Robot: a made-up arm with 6 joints.
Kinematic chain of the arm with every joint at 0, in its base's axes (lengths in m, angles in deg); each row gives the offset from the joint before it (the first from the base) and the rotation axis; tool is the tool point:
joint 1: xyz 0 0 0.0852 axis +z
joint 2: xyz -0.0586 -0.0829 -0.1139 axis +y
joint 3: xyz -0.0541 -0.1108 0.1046 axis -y
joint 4: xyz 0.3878 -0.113 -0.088 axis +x
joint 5: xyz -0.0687 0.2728 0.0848 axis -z
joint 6: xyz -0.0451 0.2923 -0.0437 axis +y
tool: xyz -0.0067 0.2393 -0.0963
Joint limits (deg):
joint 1: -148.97..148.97
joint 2: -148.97..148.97
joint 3: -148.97..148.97
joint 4: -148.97..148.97
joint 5: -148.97..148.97
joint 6: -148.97..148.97
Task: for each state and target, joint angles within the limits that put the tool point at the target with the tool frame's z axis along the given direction. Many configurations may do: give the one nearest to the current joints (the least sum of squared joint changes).
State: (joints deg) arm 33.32 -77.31 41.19 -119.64 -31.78 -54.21
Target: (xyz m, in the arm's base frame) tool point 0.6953 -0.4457 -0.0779 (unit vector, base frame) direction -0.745 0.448 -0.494
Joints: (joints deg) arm 40.32 -35.43 57.14 -148.97 -60.79 -80.36
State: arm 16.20 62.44 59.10 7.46 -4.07 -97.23
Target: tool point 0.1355 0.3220 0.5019 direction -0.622 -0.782 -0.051
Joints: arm 33.64 72.26 56.29 47.36 -25.85 -89.14
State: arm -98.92 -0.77 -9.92 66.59 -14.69 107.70
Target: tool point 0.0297 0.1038 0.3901 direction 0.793 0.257 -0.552
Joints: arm -69.32 11.09 -25.48 28.44 -55.88 139.98
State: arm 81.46 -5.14 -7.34 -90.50 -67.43 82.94
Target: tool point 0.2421 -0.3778 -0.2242 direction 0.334 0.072 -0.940
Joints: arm 85.91 -0.55 -3.99 -97.47 -81.08 101.77
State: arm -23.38 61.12 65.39 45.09 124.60 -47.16
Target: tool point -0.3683 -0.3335 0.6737 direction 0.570 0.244 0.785
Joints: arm -61.53 21.45 100.19 3.73 141.45 -86.74
